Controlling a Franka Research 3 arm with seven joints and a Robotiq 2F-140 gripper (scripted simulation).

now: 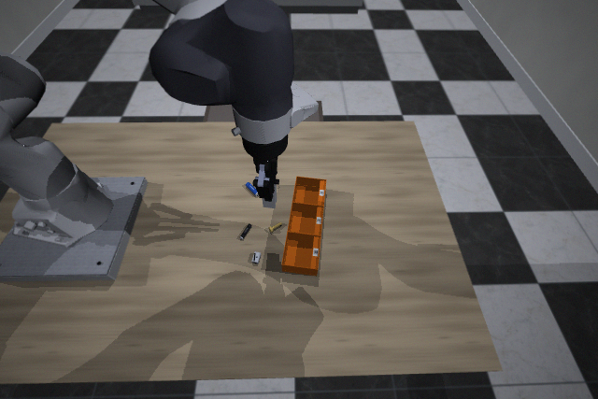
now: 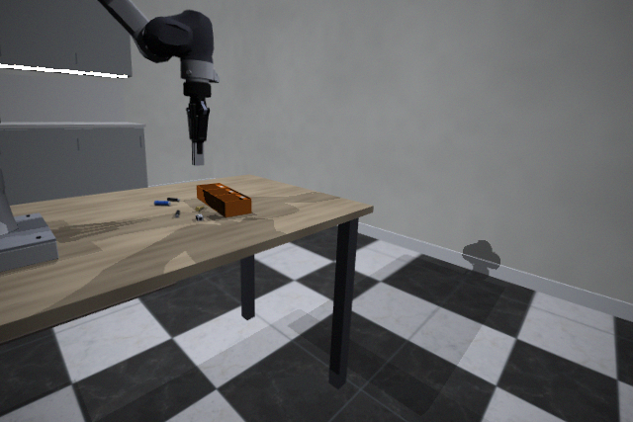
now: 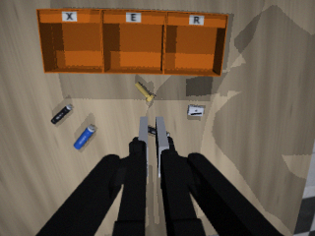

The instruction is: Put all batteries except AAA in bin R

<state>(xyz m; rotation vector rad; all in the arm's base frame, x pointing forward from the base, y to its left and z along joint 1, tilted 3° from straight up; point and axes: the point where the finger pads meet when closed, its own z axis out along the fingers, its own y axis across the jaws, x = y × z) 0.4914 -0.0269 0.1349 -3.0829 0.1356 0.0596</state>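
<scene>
Now: the orange three-compartment bin row 15 cm below my hand, 8 cm ahead of it and 2 cm to the left of it. From my hand the other things lie so: thin black battery (17 cm below, 7 cm behind, 1 cm to the right); grey block (17 cm below, 8 cm to the right, 4 cm behind); yellow screw (17 cm below, 1 cm to the left).
</scene>
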